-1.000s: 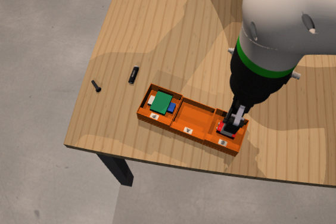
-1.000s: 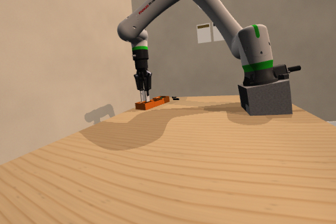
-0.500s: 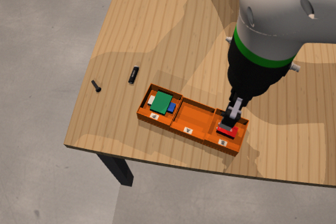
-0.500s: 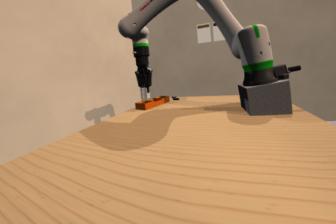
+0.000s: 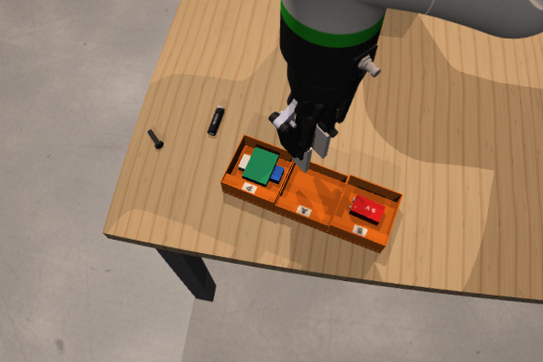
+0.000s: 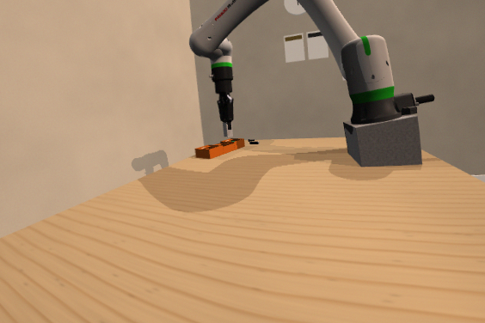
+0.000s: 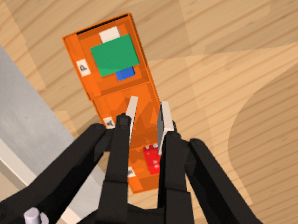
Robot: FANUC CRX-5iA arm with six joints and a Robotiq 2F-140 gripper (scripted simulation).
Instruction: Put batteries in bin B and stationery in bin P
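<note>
Right now my hand is 150 mm to the left of the black cylindrical battery, 90 mm above it and 80 mm past it. Round my hand: white-and-blue eraser: 90 mm below, 70 mm to the right; orange bin row: 80 mm below, 30 mm ahead, 10 mm to the left; green pad: 70 mm to the right, 70 mm below.
</note>
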